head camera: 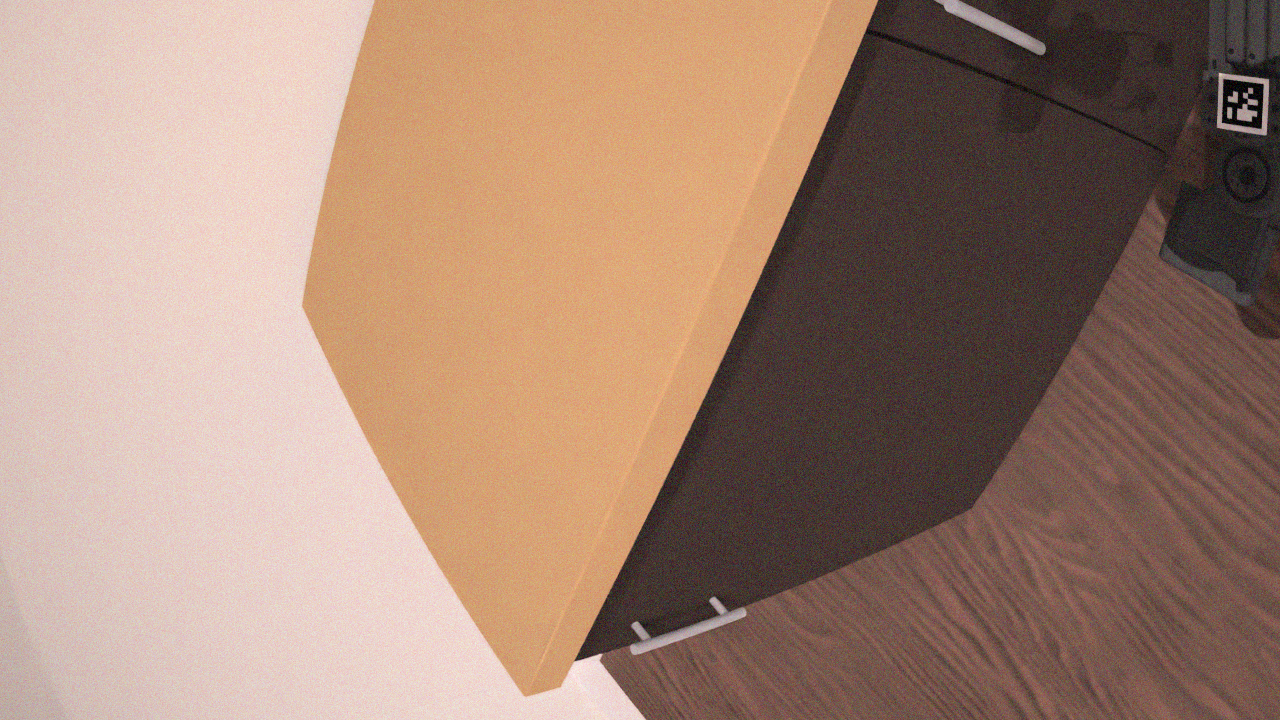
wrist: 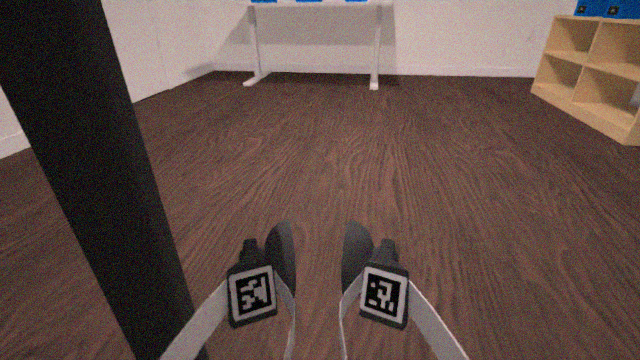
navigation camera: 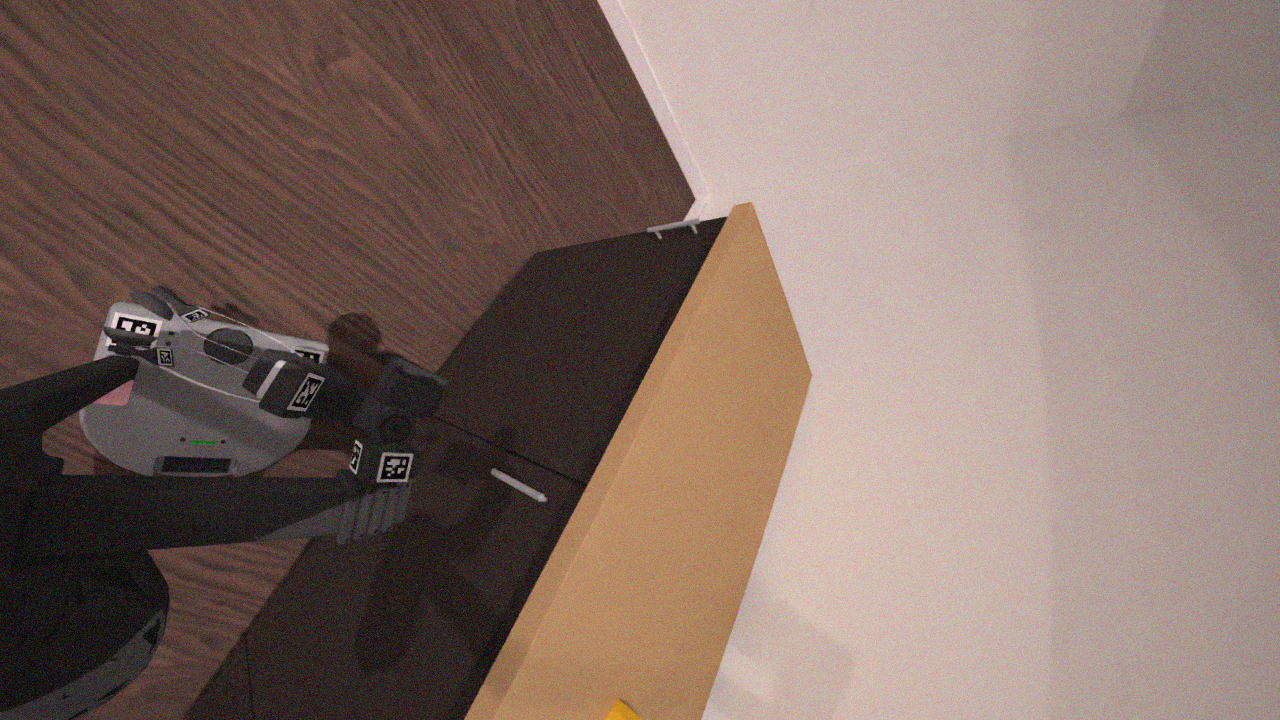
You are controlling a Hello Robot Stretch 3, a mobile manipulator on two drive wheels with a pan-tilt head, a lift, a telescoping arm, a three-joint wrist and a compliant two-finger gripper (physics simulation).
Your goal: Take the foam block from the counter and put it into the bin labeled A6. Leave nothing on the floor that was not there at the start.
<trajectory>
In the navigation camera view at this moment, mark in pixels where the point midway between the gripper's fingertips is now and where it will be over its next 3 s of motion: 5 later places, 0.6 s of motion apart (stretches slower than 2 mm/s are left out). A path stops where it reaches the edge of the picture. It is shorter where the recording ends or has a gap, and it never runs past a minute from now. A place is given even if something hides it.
My gripper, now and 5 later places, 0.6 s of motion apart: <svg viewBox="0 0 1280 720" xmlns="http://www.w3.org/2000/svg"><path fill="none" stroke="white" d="M120 311L114 327L98 380L83 437L68 495L53 553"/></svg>
</trajectory>
